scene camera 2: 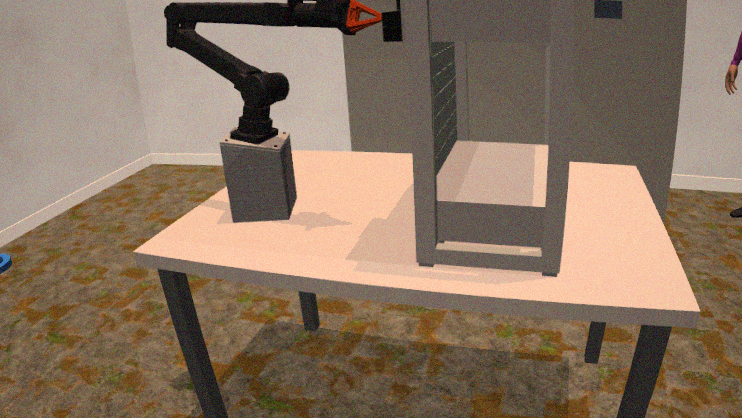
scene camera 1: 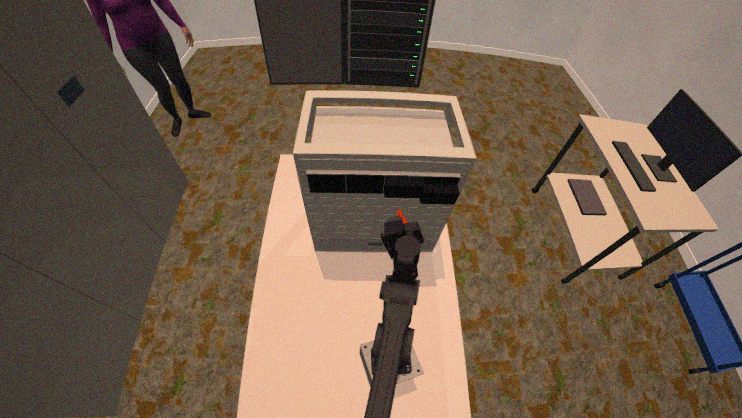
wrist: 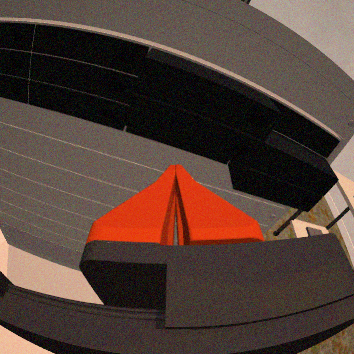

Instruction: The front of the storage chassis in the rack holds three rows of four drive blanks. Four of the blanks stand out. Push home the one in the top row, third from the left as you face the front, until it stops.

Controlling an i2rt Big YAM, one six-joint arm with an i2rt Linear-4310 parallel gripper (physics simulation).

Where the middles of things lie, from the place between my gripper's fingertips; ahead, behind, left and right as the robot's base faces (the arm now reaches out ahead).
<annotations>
Right now the rack (scene camera 2: 511,194) is 22 cm ahead of my hand, 19 cm below it and 4 cm to the left of it.
</annotations>
